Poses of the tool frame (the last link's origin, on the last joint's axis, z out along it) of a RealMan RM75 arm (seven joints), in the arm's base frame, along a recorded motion.
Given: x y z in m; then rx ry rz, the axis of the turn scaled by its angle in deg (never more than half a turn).
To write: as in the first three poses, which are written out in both.
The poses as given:
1: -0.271, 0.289, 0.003, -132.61, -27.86, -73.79
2: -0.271, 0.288, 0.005, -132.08, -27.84, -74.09
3: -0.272, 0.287, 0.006, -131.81, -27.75, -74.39
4: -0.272, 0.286, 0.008, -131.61, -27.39, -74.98
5: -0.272, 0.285, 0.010, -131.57, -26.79, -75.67
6: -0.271, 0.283, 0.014, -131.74, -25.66, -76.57
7: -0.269, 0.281, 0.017, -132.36, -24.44, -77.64
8: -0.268, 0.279, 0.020, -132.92, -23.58, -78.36
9: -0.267, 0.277, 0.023, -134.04, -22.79, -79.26
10: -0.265, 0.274, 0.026, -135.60, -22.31, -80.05
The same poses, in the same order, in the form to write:
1: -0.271, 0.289, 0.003, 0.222, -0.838, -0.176, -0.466
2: -0.271, 0.288, 0.005, 0.225, -0.836, -0.176, -0.469
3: -0.272, 0.287, 0.006, 0.226, -0.834, -0.176, -0.471
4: -0.272, 0.286, 0.008, 0.226, -0.833, -0.173, -0.475
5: -0.272, 0.285, 0.010, 0.224, -0.832, -0.169, -0.479
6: -0.271, 0.283, 0.014, 0.221, -0.832, -0.162, -0.483
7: -0.269, 0.281, 0.017, 0.213, -0.832, -0.154, -0.488
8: -0.268, 0.279, 0.020, 0.207, -0.833, -0.148, -0.491
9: -0.267, 0.277, 0.023, 0.196, -0.835, -0.142, -0.494
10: -0.265, 0.274, 0.026, 0.182, -0.838, -0.138, -0.495
